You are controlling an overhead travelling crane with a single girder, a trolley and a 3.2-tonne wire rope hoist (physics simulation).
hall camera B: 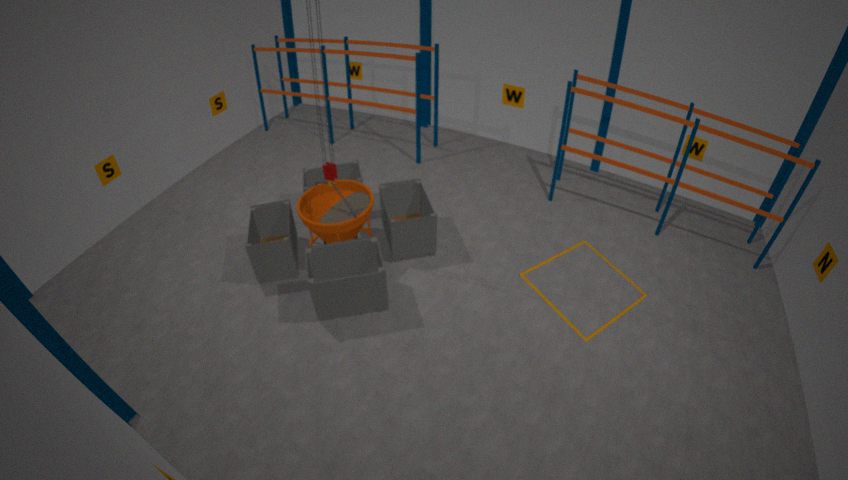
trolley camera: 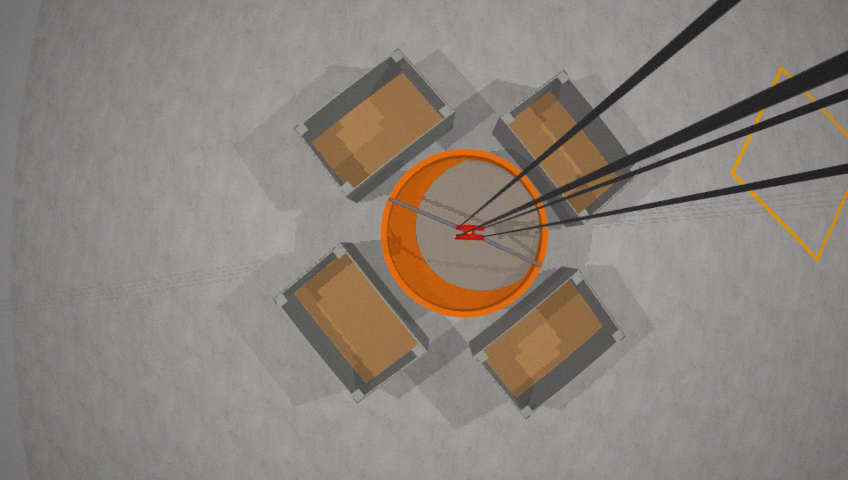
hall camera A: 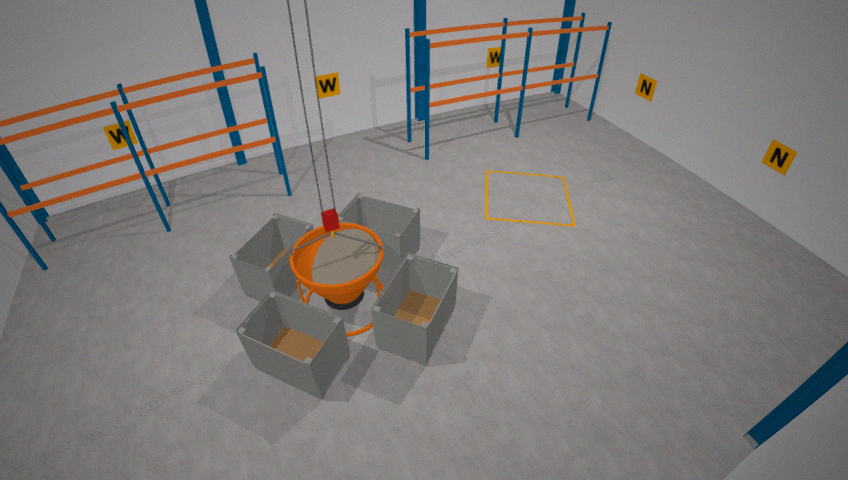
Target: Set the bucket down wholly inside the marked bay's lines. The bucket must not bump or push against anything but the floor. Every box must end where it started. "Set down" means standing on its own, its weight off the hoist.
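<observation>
The orange bucket (hall camera A: 333,291) (hall camera B: 336,229) (trolley camera: 401,234) hangs or stands upright among several grey boxes; whether its base touches the floor is hidden. My hook gripper (hall camera A: 332,233) (hall camera B: 330,183) (trolley camera: 469,232) is shut on the bucket's bail, above its middle. In the trolley view, an upper left box (trolley camera: 374,130), an upper right box (trolley camera: 535,121), a lower left box (trolley camera: 357,321) and a lower right box (trolley camera: 547,344) surround it closely. Contact is not visible. The yellow-lined bay (hall camera A: 486,195) (hall camera B: 553,306) (trolley camera: 774,216) lies to the right, beyond the boxes.
One blue and orange rack (hall camera A: 205,142) (hall camera B: 371,104) stands at the wall behind the boxes. Another rack (hall camera A: 476,94) (hall camera B: 621,164) stands near the wall beyond the bay. A wall with N signs (hall camera A: 778,157) (hall camera B: 824,262) rises on the bay's side. Rope shadows cross the floor.
</observation>
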